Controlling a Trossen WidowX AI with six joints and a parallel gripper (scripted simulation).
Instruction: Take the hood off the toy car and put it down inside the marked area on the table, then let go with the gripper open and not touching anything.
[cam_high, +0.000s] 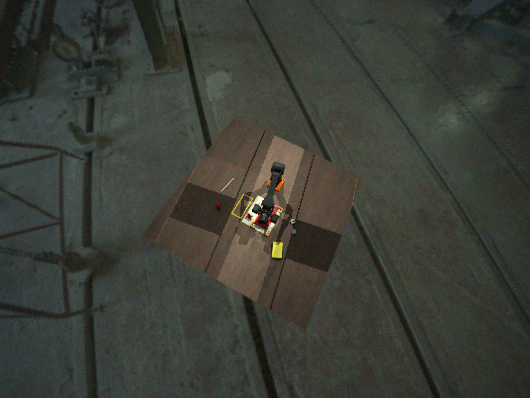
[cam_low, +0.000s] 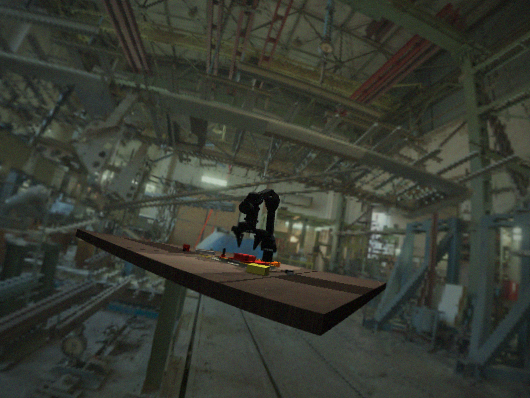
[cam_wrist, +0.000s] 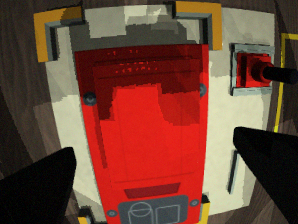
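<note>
Right now my gripper tip is 40 mm above the red hood and 10 mm past it. From my gripper tip the other things lie so: yellow block: 190 mm to the left, 150 mm ahead, 70 mm below; white rod: 390 mm to the right, 110 mm behind, 70 mm below; grey mount: 110 mm to the right, 50 mm below, 30 mm ahead.
</note>
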